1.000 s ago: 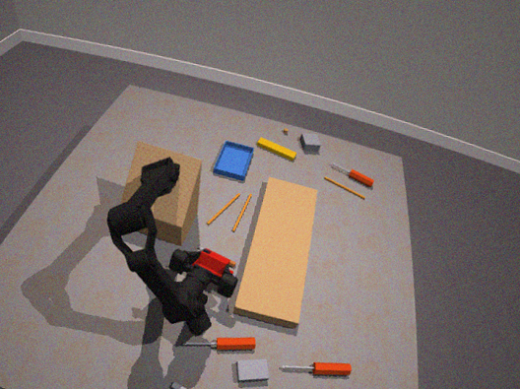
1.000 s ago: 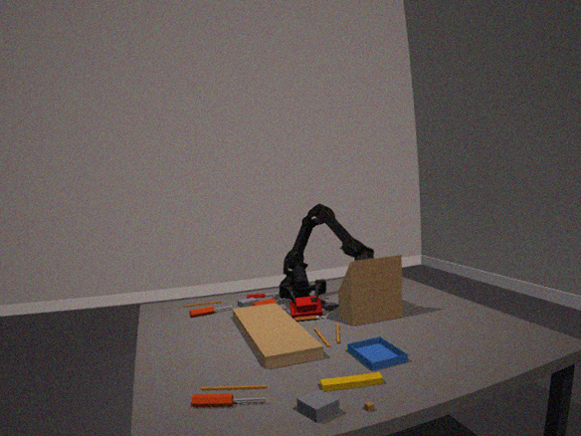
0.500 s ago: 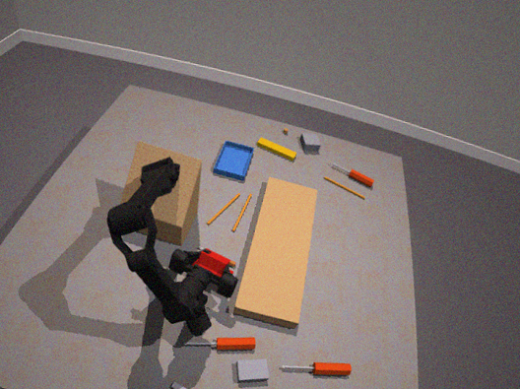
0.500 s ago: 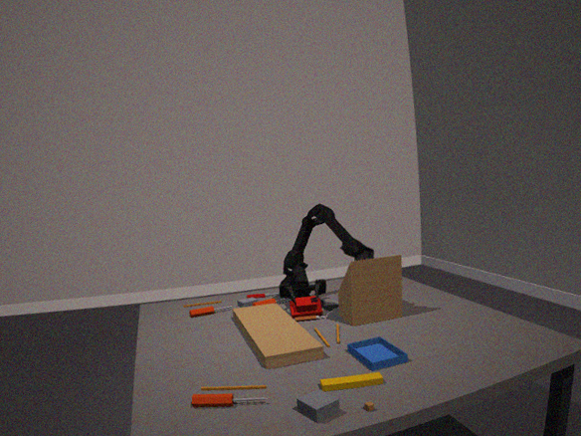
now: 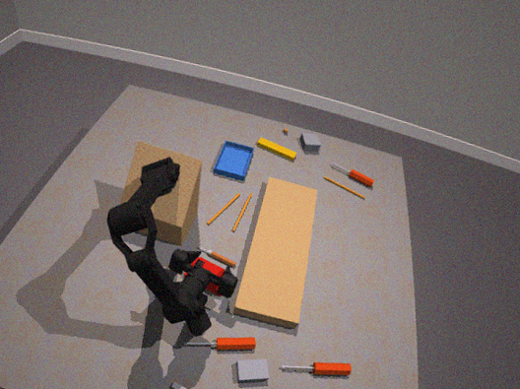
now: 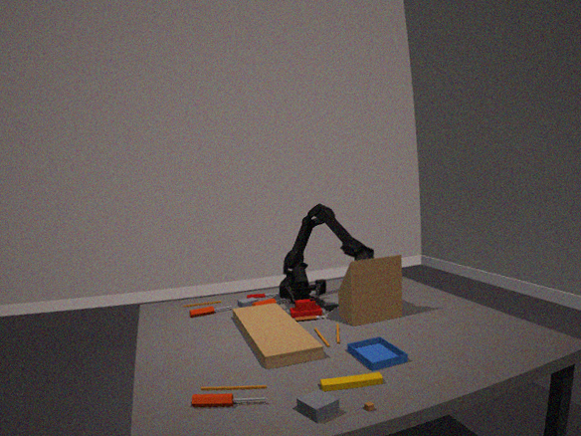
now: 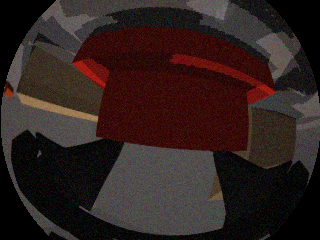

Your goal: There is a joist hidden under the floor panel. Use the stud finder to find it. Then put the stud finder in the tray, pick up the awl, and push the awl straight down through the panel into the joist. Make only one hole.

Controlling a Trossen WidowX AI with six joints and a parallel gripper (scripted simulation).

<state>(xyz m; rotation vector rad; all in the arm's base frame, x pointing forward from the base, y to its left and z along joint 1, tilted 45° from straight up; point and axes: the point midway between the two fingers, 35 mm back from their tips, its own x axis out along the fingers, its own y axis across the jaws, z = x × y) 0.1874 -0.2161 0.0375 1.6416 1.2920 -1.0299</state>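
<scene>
Right now the awl is 1 cm behind my gripper tip, 5 cm to the left of it and 5 cm below it. Round my gripper tip: blue tray (6 cm behind, 47 cm to the left, 5 cm below); red stud finder (2 cm behind, 2 cm to the right, 1 cm below); yellow bar (8 cm ahead, 60 cm to the left, 5 cm below).
</scene>
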